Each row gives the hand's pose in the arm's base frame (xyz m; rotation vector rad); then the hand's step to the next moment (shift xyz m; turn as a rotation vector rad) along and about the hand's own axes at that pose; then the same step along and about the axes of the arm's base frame.
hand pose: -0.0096 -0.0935 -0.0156 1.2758 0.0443 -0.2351
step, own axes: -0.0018 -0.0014 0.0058 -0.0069 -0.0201 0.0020
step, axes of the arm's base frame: -0.0026 -0.0056 0.0007 -0.0109 -0.0063 -0.0172
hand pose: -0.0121 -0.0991 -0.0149 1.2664 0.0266 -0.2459
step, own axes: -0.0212 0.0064 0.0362 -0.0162 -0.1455 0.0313
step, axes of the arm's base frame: -0.0236 -0.0289 0.0203 -0.0482 -0.0672 -0.1248
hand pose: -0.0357 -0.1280 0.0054 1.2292 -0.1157 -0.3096
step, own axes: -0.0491 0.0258 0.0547 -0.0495 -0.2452 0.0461
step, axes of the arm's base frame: -0.0562 -0.0275 0.0464 -0.1006 -0.1007 -0.2108
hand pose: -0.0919 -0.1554 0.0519 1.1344 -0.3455 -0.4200
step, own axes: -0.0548 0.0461 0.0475 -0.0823 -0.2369 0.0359
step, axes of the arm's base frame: -0.0633 0.0057 0.0579 -0.1232 -0.0735 -0.2088
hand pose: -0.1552 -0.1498 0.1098 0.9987 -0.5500 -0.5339
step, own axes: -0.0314 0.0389 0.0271 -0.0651 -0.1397 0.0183
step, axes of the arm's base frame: -0.0346 0.0203 0.0403 -0.0831 -0.0309 -0.1274
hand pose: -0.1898 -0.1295 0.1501 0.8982 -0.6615 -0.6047
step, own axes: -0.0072 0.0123 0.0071 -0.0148 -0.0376 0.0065
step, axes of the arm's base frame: -0.0075 0.0076 0.0118 -0.0217 -0.0110 -0.0329
